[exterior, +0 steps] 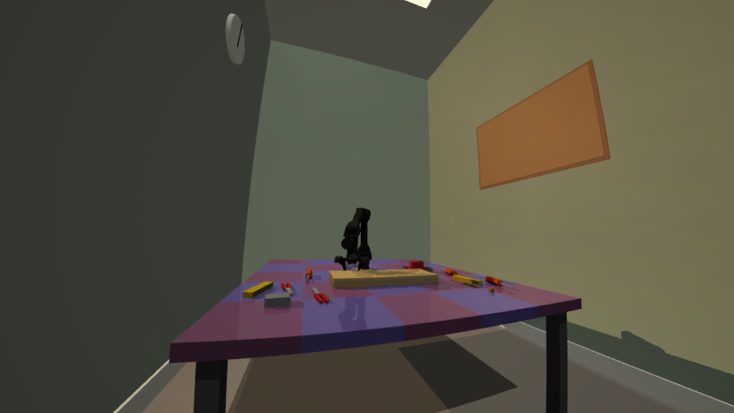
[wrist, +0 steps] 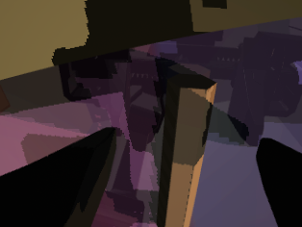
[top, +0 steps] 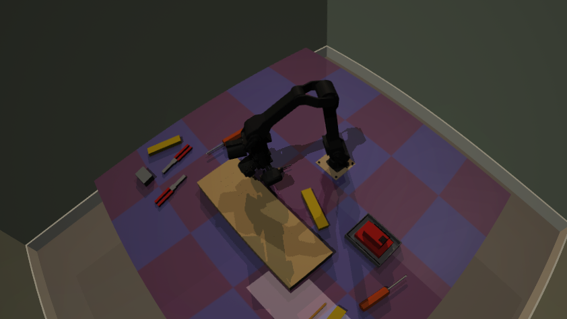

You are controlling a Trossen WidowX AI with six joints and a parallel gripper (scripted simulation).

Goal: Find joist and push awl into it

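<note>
The awl is 4 cm behind my gripper tip and 1 cm to the left of it. Also, from my gripper tip: stud finder: 46 cm to the left, 12 cm behind, 5 cm above; then grey tray: 44 cm to the left, 12 cm behind, 1 cm above; then grey block: 42 cm ahead, 30 cm to the right, 1 cm above.
</note>
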